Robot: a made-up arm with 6 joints.
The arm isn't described. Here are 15 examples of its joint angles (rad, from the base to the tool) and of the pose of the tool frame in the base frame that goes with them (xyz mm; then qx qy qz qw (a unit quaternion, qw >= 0)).
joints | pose
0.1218 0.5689 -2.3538 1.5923 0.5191 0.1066 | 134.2 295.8 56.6 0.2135 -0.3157 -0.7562 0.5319
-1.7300 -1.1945 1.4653 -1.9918 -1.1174 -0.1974 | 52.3 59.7 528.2 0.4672 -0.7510 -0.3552 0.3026
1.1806 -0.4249 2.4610 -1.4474 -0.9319 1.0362 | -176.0 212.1 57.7 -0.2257 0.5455 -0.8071 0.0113
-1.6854 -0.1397 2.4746 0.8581 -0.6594 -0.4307 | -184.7 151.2 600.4 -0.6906 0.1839 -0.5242 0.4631
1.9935 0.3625 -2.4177 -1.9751 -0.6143 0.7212 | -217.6 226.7 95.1 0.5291 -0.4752 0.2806 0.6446
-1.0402 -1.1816 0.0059 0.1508 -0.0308 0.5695 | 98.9 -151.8 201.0 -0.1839 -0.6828 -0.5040 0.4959
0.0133 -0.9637 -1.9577 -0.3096 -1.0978 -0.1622 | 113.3 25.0 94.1 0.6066 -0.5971 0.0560 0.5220
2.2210 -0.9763 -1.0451 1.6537 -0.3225 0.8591 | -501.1 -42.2 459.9 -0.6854 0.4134 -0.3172 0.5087
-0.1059 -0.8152 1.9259 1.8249 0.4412 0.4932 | 246.8 280.3 243.9 0.5580 -0.7325 0.2795 0.2719
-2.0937 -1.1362 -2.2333 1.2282 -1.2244 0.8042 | -91.7 27.2 657.1 0.5002 -0.7124 0.4878 0.0658
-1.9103 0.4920 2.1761 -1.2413 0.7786 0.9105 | -111.5 74.6 272.5 0.1590 -0.3333 0.3177 0.8733
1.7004 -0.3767 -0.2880 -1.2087 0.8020 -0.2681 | -385.6 -12.8 32.0 0.1175 -0.3893 0.0596 0.9116
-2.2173 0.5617 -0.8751 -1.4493 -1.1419 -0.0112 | -236.9 171.0 456.4 -0.5599 0.4121 -0.6674 0.2670
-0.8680 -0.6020 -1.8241 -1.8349 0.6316 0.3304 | 8.0 208.7 439.0 0.0233 0.5386 -0.5707 0.6195
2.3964 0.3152 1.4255 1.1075 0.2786 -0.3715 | -130.7 45.4 36.3 0.0484 -0.8130 -0.5570 0.1628
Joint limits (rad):
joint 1: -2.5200..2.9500
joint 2: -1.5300..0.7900
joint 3: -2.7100..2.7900
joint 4: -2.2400..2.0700
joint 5: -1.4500..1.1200
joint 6: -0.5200..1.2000
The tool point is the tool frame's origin. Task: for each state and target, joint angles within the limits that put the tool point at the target. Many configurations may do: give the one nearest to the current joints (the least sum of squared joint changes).
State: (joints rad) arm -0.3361 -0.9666 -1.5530 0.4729 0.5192 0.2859
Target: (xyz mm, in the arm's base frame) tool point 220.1 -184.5 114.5
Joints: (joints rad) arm -0.3417 -0.8599 -1.3923 0.4619 0.4486 0.1509
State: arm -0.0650 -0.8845 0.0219 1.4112 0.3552 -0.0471
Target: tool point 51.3 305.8 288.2
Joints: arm -0.2545 -0.8589 0.9045 2.0700 0.5702 -0.0783
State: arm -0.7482 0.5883 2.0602 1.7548 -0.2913 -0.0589
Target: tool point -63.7 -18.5 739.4
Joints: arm -0.9609 0.7900 2.0436 1.4797 0.3563 0.1446
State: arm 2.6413 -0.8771 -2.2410 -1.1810 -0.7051 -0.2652
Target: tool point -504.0 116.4 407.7
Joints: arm 2.9110 -0.8093 -1.9794 -0.7657 -0.2823 0.5195
